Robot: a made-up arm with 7 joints.
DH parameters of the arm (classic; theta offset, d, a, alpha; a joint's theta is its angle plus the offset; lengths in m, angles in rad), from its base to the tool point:
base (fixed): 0 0 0 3.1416
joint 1: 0 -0.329 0 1.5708
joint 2: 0 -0.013 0 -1.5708
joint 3: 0 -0.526 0 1.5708
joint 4: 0 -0.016 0 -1.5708
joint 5: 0 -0.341 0 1.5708
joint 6: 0 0 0 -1.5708
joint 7: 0 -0.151 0 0
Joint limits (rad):
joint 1: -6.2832..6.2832
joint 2: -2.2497..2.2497
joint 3: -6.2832..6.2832
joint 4: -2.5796..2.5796
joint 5: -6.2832..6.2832
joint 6: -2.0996..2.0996
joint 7: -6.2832..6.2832
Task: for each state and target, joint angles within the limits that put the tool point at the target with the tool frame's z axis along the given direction. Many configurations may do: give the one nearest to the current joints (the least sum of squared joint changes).
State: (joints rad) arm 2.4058 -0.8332 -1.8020 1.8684 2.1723 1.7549 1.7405
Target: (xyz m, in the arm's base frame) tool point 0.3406 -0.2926 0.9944 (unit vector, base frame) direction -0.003 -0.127 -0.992
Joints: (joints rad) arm 3.1290 -0.6061 -1.5665 1.3058 2.5420 1.4767 1.7405
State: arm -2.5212 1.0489 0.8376 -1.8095 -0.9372 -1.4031 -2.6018
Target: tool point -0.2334 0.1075 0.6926 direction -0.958 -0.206 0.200
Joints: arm -2.5002 1.2858 0.6146 -1.8098 -0.6669 -1.8363 -2.6018
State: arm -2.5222 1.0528 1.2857 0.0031 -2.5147 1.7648 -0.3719
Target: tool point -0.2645 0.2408 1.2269 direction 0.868 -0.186 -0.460
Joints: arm -2.3901 0.3041 1.5799 0.1516 -2.3326 0.9404 -0.3719
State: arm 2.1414 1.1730 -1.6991 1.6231 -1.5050 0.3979 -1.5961
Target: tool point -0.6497 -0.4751 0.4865 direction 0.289 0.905 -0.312
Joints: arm 3.0949 1.3314 -1.4965 1.2619 -1.9389 0.3162 -1.5961
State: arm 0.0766 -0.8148 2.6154 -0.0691 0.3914 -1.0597 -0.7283
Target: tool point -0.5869 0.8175 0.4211 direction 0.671 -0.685 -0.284
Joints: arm 0.9829 -1.4535 2.9260 0.1470 0.6633 -0.3499 -0.7283
